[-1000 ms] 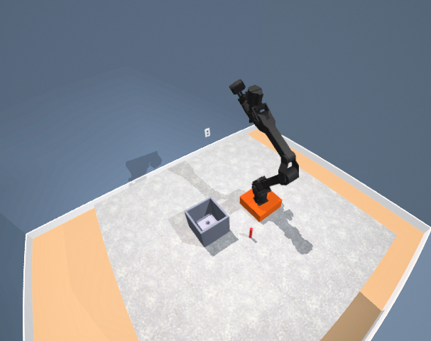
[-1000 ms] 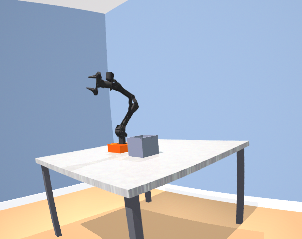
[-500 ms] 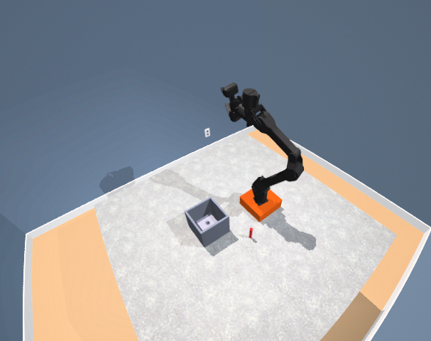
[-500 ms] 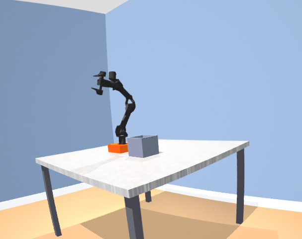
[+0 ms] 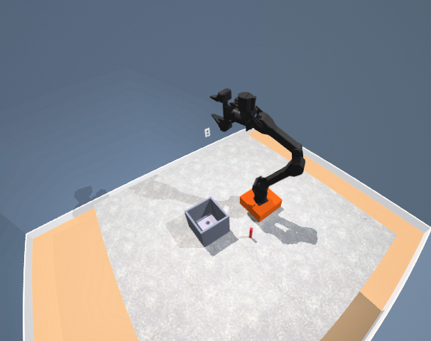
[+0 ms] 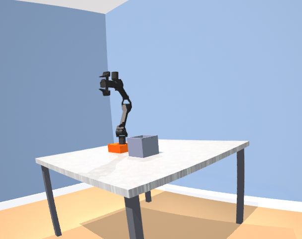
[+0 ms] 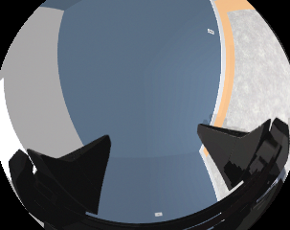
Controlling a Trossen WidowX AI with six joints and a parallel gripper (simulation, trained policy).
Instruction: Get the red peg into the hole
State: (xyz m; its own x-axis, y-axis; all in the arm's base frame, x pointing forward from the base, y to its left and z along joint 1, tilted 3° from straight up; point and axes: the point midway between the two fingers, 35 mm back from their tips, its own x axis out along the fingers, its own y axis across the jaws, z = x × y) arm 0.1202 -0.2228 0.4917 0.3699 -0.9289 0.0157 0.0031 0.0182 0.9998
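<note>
Right now the red peg is 520 mm below my gripper tip, 380 mm to the left of it and 10 mm ahead of it.
</note>
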